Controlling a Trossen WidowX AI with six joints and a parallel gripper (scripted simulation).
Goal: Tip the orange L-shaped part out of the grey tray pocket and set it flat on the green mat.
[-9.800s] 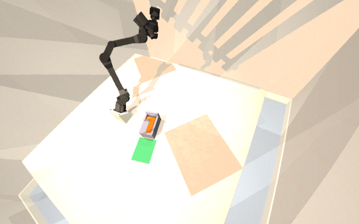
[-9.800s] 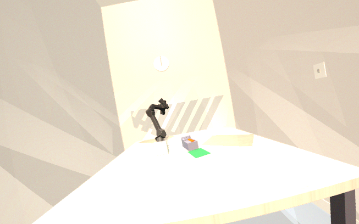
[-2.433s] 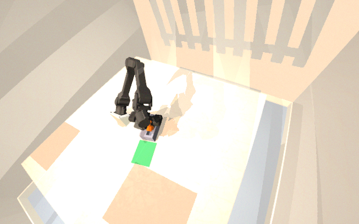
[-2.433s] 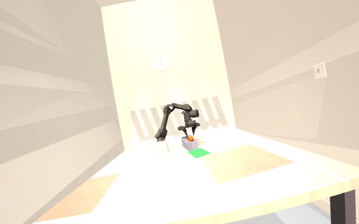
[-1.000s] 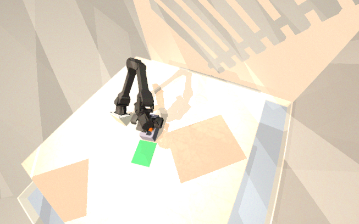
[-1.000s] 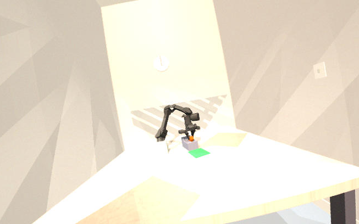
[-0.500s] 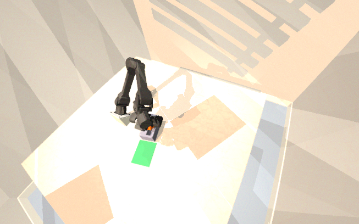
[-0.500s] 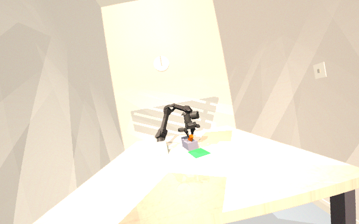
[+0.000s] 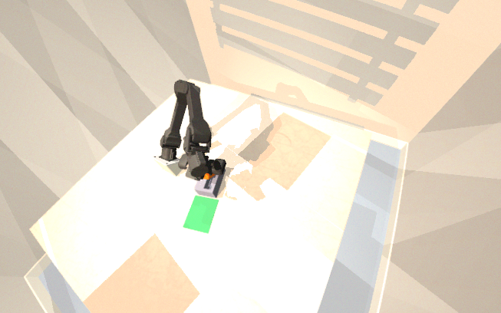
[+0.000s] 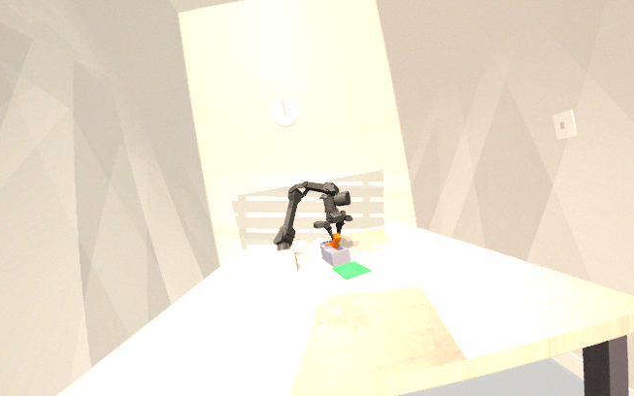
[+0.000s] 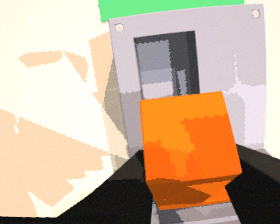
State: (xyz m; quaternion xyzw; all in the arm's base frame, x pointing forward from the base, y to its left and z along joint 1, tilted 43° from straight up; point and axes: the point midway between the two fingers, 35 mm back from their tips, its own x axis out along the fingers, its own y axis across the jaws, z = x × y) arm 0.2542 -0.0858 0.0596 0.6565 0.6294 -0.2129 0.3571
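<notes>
My gripper tip is 10 mm short of the green mat, 140 mm to the left of it and 120 mm above it. Round my gripper tip: orange L-shaped part 20 mm behind, 30 mm to the left, 30 mm below.
</notes>
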